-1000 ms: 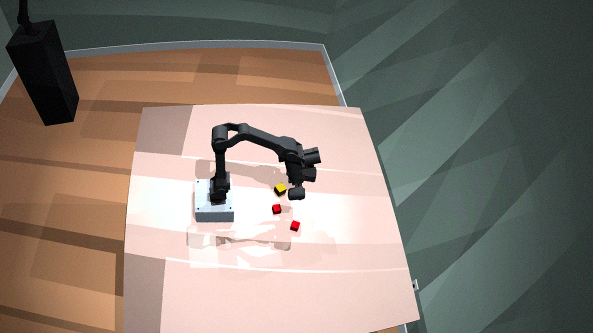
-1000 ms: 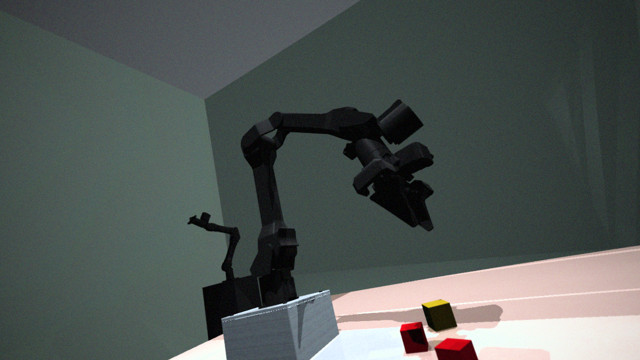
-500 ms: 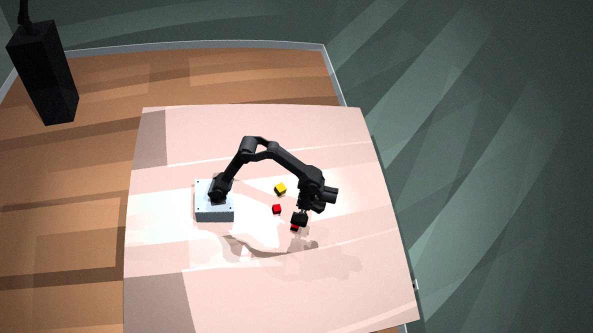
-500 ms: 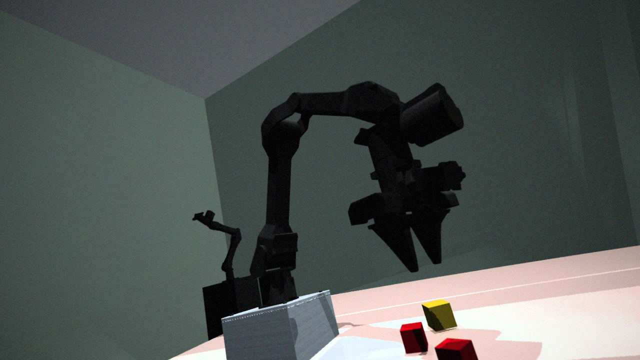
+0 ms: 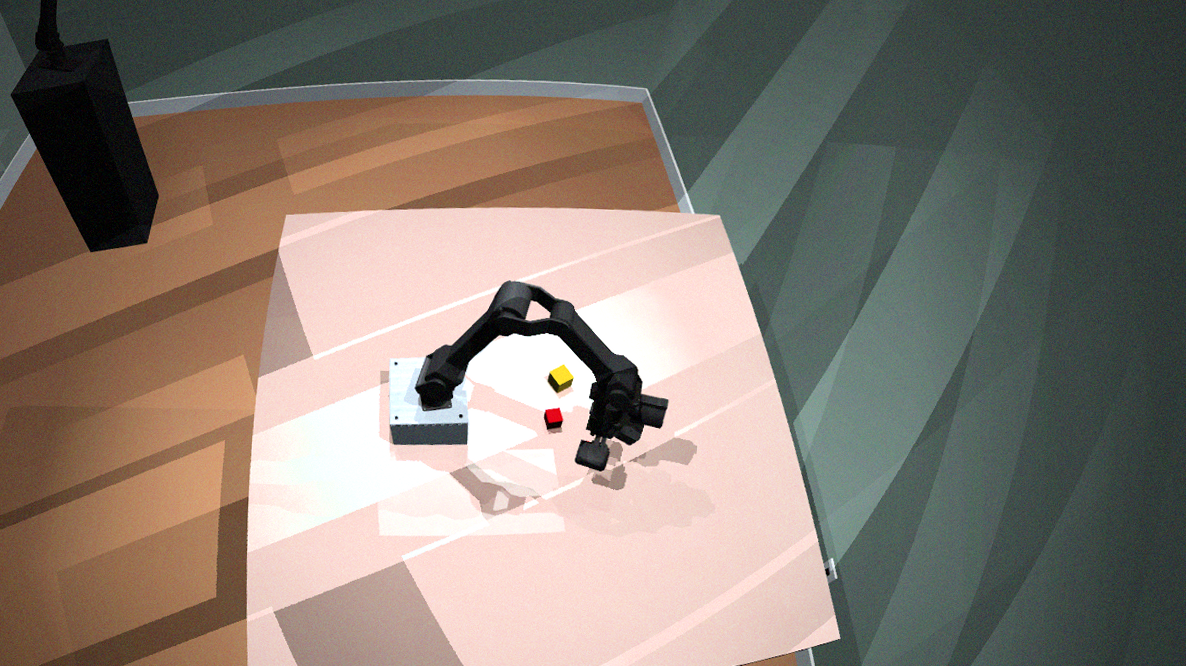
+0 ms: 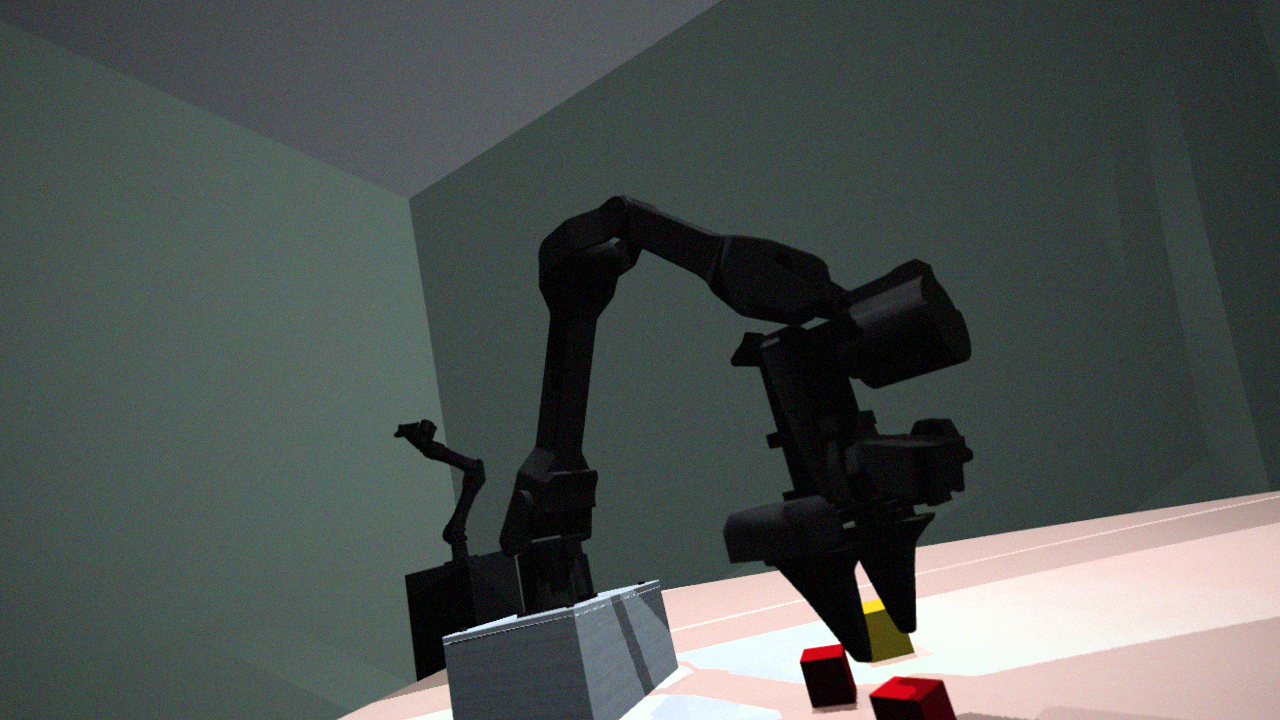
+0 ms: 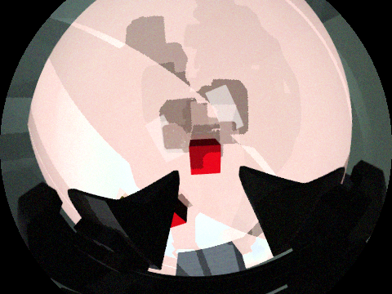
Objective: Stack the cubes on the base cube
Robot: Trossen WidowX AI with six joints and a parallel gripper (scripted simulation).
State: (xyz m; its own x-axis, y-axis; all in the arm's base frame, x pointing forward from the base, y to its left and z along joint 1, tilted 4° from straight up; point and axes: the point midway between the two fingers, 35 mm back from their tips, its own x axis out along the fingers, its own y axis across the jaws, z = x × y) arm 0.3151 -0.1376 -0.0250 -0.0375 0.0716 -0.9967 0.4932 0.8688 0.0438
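Now: gripper tip 4 cm above the red cube. Also, from my gripper tip: yellow cube: 19 cm to the left, 4 cm below, 2 cm behind.
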